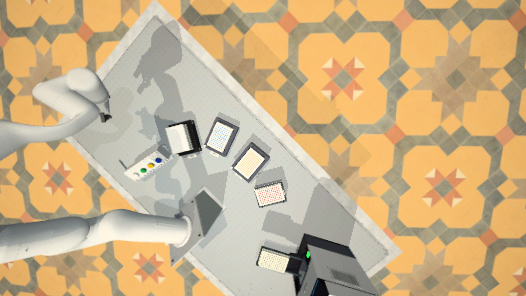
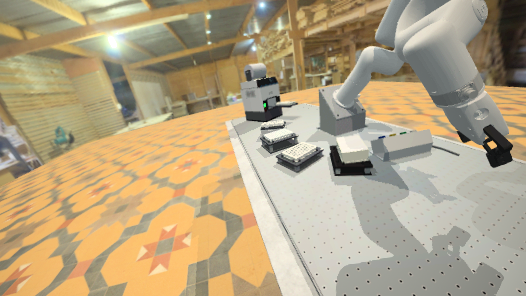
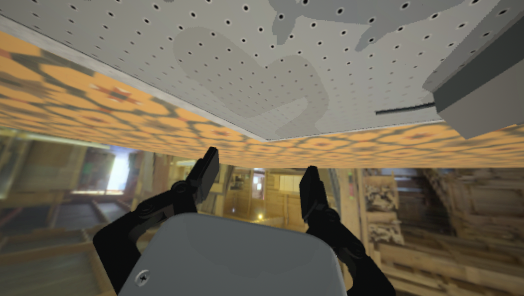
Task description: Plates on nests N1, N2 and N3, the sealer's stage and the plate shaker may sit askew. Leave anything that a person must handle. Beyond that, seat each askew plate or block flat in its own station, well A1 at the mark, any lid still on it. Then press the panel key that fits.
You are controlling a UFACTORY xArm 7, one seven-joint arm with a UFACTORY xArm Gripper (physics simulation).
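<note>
My gripper (image 1: 105, 118) (image 2: 492, 148) (image 3: 261, 166) is open and empty, above the table's far left end, away from all plates. A blue-well plate (image 1: 221, 136) (image 2: 300, 151), an orange-well plate (image 1: 251, 162) (image 2: 279, 135) and a red-well plate (image 1: 270, 194) (image 2: 273, 124) sit on dark nests; the labels and exact seating are too small to tell. A pale plate (image 1: 273, 260) (image 2: 287, 104) is on the sealer's stage. A thick white block (image 1: 178, 138) (image 2: 352, 148) looks tilted on the black shaker (image 1: 195, 135) (image 2: 352, 170). The panel (image 1: 131, 174) (image 2: 406, 146) has white, green, yellow and blue keys.
The sealer (image 1: 332, 265) (image 2: 261, 100) stands at the table's other end with a green light. The arm's grey base bracket (image 1: 209, 212) (image 2: 337, 117) stands near the panel. A dark cable (image 1: 123, 164) (image 2: 445, 150) (image 3: 404, 109) sticks out from the panel's end.
</note>
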